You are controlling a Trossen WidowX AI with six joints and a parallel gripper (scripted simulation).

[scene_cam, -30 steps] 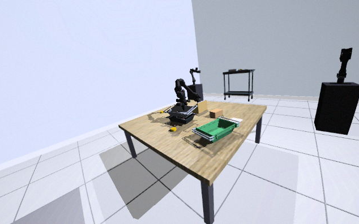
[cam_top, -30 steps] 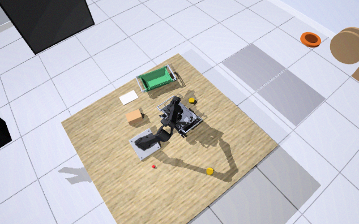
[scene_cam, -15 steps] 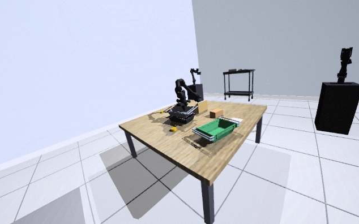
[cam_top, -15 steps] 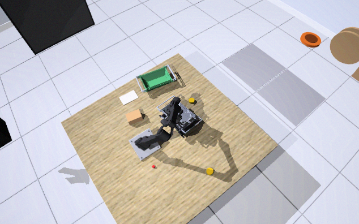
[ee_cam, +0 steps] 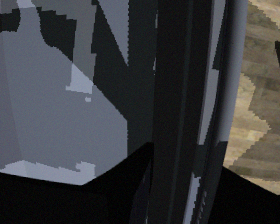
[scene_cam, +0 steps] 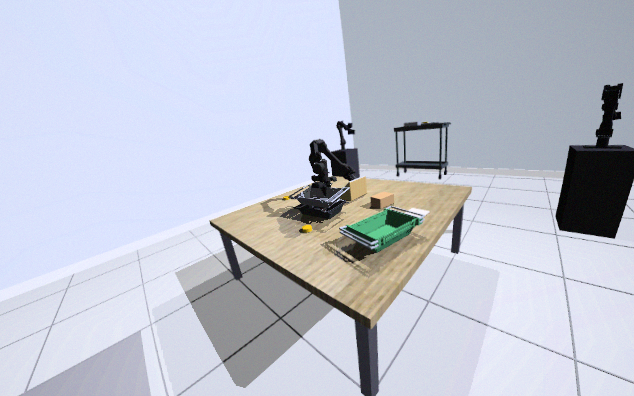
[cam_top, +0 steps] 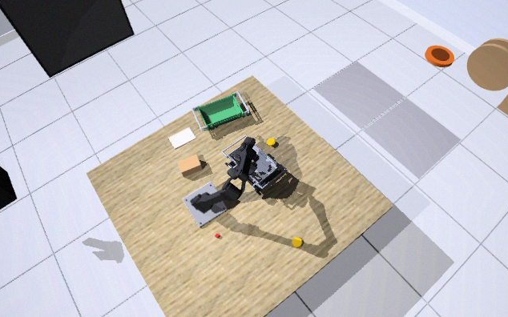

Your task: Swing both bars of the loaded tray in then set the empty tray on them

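The grey tray lies 70 mm ahead of my gripper tip, 10 mm to the left of it and 30 mm above it. Also, from my gripper tip: tan box (200 mm behind, 270 mm to the left, 60 mm below); small red cube (320 mm behind, 170 mm to the right, 80 mm below); white card (130 mm behind, 500 mm to the left, 90 mm below).
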